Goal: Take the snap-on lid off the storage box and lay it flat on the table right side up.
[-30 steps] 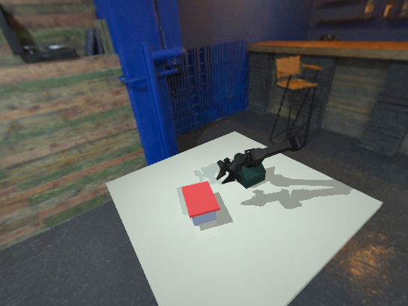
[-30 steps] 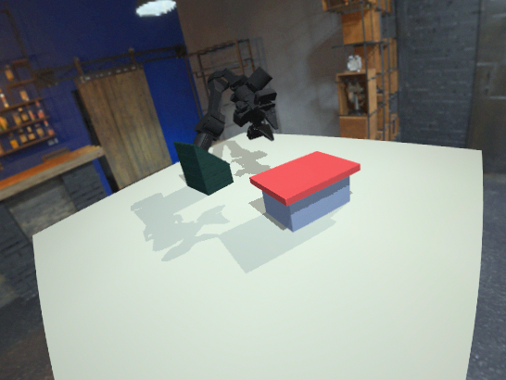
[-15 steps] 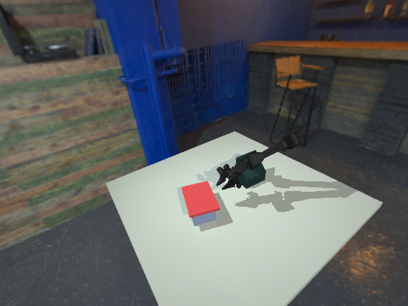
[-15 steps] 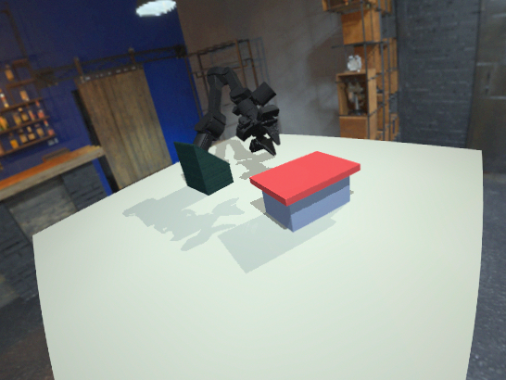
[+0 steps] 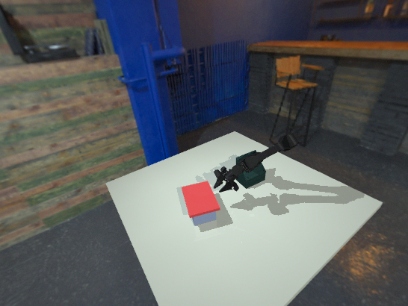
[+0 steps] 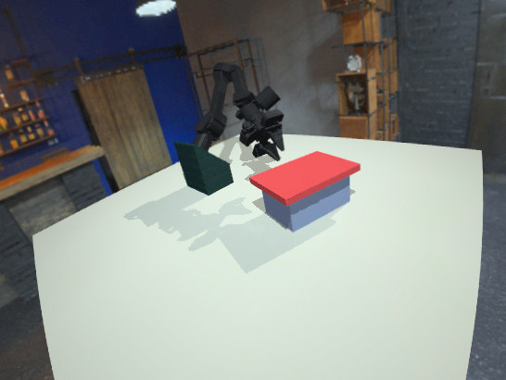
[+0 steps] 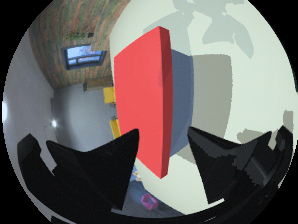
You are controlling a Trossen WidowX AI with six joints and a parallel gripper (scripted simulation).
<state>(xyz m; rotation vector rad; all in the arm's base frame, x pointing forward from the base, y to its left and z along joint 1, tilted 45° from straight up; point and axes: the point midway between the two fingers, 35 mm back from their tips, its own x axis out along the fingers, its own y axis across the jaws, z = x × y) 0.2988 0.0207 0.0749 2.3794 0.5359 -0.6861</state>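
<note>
The red lid is 100 mm ahead of my gripper tip, 40 mm to the right of it and 20 mm below it. From my gripper tip the other things lie so: storage box 100 mm ahead, 40 mm to the right, 80 mm below.
</note>
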